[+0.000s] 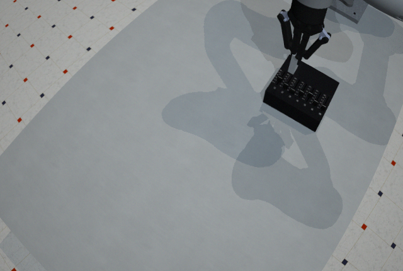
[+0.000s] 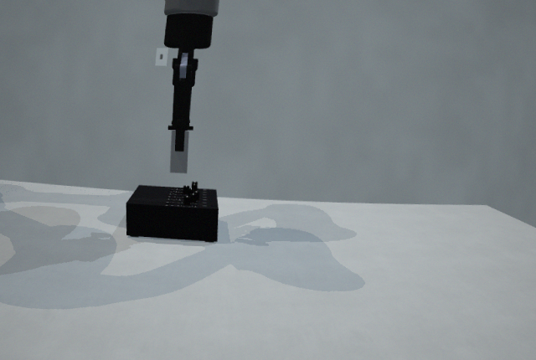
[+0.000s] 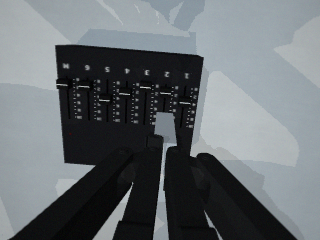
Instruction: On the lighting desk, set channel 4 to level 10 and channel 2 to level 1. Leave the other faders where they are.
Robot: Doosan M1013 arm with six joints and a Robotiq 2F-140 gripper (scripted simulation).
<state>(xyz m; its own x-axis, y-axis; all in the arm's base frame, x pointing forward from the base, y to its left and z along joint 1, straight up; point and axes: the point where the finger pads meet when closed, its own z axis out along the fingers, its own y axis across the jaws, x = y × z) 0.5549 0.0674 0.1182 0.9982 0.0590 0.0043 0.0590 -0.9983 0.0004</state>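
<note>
My hand is 7 cm above the channel 4 fader cap, 5 cm to the right of it and 2 cm short of it. The rest, counted from my hand: channel 5 fader cap 7 cm to the left, 7 cm below, 1 cm ahead; channel 2 fader cap 7 cm below, 2 cm ahead; channel 1 fader cap 7 cm below, 2 cm to the right, 2 cm ahead.
</note>
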